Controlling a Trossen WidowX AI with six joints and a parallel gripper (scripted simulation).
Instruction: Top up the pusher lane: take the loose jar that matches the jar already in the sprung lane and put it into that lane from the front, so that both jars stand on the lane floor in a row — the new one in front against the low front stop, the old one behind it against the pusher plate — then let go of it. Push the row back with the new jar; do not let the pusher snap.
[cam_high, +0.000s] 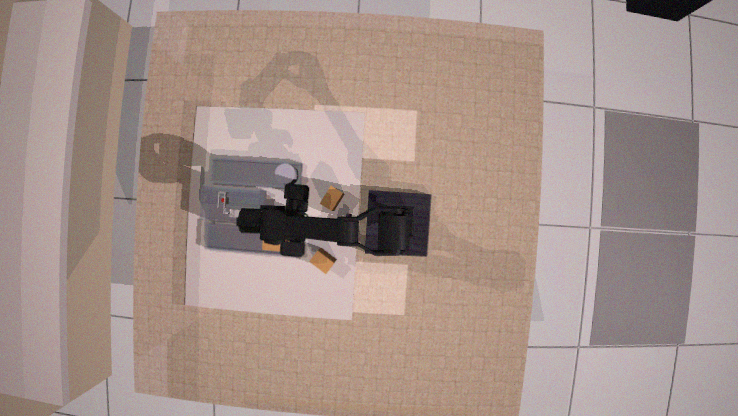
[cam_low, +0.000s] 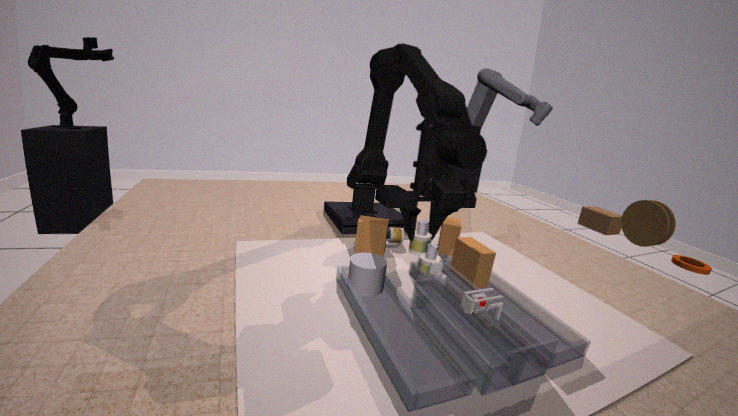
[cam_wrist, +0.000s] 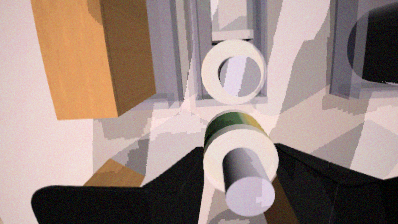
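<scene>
The brown box lies 80 mm to the left of my gripper tip, 70 mm ahead of it and 20 mm below it. Also, from my gripper tip: red mark (230 mm ahead, 40 mm to the right, 10 mm above); then grey lane (190 mm ahead, 40 mm below, 30 mm to the right); then grey cylinder (130 mm to the right, 60 mm ahead, 30 mm below).
</scene>
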